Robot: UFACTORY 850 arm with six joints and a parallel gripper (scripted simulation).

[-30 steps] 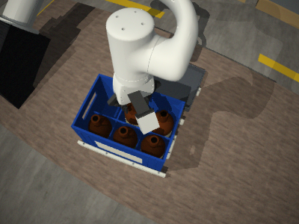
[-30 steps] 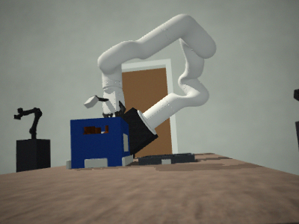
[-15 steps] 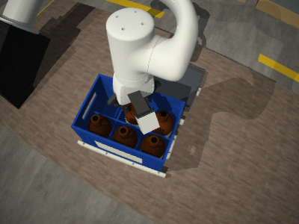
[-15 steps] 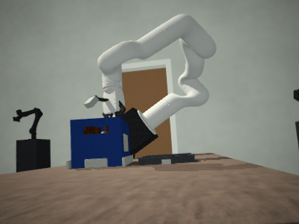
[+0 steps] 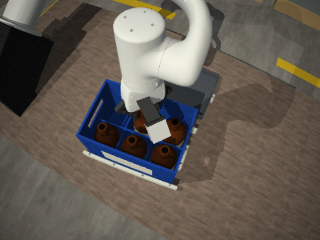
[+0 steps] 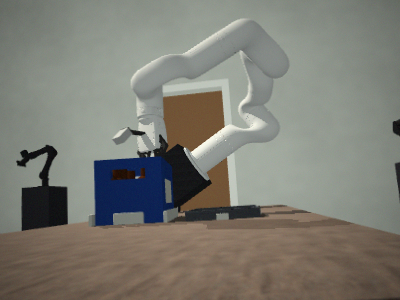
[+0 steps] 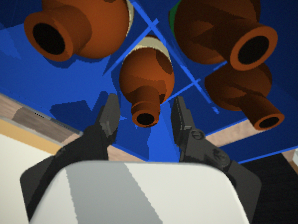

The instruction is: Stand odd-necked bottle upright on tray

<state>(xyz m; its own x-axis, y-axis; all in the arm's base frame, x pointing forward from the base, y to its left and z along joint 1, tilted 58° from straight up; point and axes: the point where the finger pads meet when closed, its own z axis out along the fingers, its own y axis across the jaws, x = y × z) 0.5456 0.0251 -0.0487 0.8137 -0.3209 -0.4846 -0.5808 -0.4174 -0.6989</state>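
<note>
Right now my hand is 10 mm short of the blue crate, 50 mm to the left of it and 80 mm above it. Also, from my hand: dark grey tray 10 mm ahead, 210 mm to the left, 150 mm below.
</note>
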